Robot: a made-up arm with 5 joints.
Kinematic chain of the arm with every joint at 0, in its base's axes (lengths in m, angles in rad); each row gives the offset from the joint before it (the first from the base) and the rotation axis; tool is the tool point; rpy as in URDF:
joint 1: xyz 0 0 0.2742 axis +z
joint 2: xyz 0 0 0 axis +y
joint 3: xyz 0.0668 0 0.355 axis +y
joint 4: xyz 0.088 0 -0.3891 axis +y
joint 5: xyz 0.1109 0 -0.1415 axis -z
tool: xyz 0 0 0 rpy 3.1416 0 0
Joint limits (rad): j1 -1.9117..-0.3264 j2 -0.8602..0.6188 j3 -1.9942..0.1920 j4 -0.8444..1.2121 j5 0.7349..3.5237
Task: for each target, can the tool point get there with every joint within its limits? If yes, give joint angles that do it. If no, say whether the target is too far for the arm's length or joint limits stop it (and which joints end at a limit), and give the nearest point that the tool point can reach.
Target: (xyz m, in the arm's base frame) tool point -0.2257 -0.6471 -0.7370
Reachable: no: too far | nearest point -0.1466 -0.4203 -0.0238 | short by 0.753 m
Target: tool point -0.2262 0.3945 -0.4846
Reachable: no: joint limits stop it (at a limit: joint 2, joint 3) | nearest point -0.0333 0.0581 0.0475 | short by 0.658 m
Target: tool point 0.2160 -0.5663 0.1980
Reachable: yes | joints -1.2064 0.3360 -0.8941 0.2817 2.2358
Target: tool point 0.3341 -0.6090 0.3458
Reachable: yes | joints -1.0690 0.3676 -1.4610 1.0375 2.3328
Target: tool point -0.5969 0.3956 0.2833
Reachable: no: joint limits stop it (at a limit: joint 2, joint 3, joint 4) | nearest point -0.1140 0.0756 0.1548 | short by 0.593 m
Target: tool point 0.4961 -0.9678 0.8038
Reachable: no: too far | nearest point 0.3645 -0.7111 0.6633 | short by 0.321 m
